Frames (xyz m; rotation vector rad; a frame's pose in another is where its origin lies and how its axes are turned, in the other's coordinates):
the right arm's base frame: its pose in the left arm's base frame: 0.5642 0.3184 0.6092 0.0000 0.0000 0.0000
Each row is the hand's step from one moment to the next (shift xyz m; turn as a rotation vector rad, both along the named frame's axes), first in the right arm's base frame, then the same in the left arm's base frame.
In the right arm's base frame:
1: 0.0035 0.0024 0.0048 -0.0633 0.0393 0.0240
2: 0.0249 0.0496 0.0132 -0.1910 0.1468 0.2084
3: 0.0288 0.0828 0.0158 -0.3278 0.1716 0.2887
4: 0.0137 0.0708 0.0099 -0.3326 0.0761 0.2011
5: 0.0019 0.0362 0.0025 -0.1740 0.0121 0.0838
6: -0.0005 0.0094 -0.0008 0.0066 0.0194 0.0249
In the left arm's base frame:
1: 0.0035 0.0024 0.0048 -0.0633 0.0393 0.0240
2: 0.0249 0.0496 0.0132 -0.1910 0.1468 0.2084
3: 0.0288 0.0828 0.0158 -0.3278 0.1716 0.2887
4: 0.0137 0.0708 0.0099 -0.3326 0.0761 0.2011
5: 0.0019 0.0362 0.0025 -0.1740 0.0121 0.0838
6: -0.0005 0.0094 -0.0008 0.0066 0.0194 0.0249

